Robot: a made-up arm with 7 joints. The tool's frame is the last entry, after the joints.
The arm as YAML. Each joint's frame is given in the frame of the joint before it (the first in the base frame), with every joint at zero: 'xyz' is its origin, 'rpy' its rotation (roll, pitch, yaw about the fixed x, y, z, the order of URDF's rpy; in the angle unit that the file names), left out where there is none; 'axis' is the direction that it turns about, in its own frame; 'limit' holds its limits. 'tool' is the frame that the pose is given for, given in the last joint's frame.
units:
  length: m
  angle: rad
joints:
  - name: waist
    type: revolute
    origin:
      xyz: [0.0, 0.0, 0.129]
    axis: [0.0, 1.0, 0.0]
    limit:
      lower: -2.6
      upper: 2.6
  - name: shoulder
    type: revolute
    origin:
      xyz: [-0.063, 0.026, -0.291]
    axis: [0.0, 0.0, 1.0]
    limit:
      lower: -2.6
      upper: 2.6
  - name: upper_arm
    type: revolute
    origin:
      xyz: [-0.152, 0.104, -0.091]
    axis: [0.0, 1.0, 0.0]
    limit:
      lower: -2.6
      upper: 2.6
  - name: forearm
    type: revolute
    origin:
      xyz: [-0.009, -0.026, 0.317]
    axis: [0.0, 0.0, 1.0]
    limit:
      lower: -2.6
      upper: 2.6
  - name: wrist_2
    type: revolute
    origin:
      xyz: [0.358, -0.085, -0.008]
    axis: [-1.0, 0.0, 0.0]
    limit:
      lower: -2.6
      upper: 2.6
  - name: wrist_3
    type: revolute
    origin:
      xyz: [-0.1, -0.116, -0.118]
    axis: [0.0, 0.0, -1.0]
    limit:
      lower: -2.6
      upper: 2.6
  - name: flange
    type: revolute
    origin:
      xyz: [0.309, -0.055, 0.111]
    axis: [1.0, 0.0, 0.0]
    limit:
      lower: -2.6
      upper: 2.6
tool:
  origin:
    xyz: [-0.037, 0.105, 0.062]
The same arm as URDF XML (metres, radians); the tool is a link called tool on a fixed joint. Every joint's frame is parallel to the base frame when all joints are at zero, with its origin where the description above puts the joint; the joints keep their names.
<robot name="arm">
<joint name="tool_joint" type="fixed"><parent link="link7"/><child link="tool"/><origin xyz="-0.037 0.105 0.062"/></joint>
<joint name="flange" type="revolute"><parent link="link6"/><child link="link7"/><origin xyz="0.309 -0.055 0.111"/><axis xyz="1 0 0"/><limit lower="-2.6" upper="2.6"/></joint>
<joint name="wrist_3" type="revolute"><parent link="link5"/><child link="link6"/><origin xyz="-0.1 -0.116 -0.118"/><axis xyz="0 0 -1"/><limit lower="-2.6" upper="2.6"/></joint>
<joint name="wrist_2" type="revolute"><parent link="link4"/><child link="link5"/><origin xyz="0.358 -0.085 -0.008"/><axis xyz="-1 0 0"/><limit lower="-2.6" upper="2.6"/></joint>
<joint name="forearm" type="revolute"><parent link="link3"/><child link="link4"/><origin xyz="-0.009 -0.026 0.317"/><axis xyz="0 0 1"/><limit lower="-2.6" upper="2.6"/></joint>
<joint name="upper_arm" type="revolute"><parent link="link2"/><child link="link3"/><origin xyz="-0.152 0.104 -0.091"/><axis xyz="0 1 0"/><limit lower="-2.6" upper="2.6"/></joint>
<joint name="shoulder" type="revolute"><parent link="link1"/><child link="link2"/><origin xyz="-0.063 0.026 -0.291"/><axis xyz="0 0 1"/><limit lower="-2.6" upper="2.6"/></joint>
<joint name="waist" type="revolute"><parent link="base"/><child link="link1"/><origin xyz="0 0 0.129"/><axis xyz="0 1 0"/><limit lower="-2.6" upper="2.6"/></joint>
<link name="base"/>
<link name="link1"/>
<link name="link2"/>
<link name="link3"/>
<link name="link4"/>
<link name="link5"/>
<link name="link6"/>
<link name="link7"/>
<link name="tool"/>
</robot>

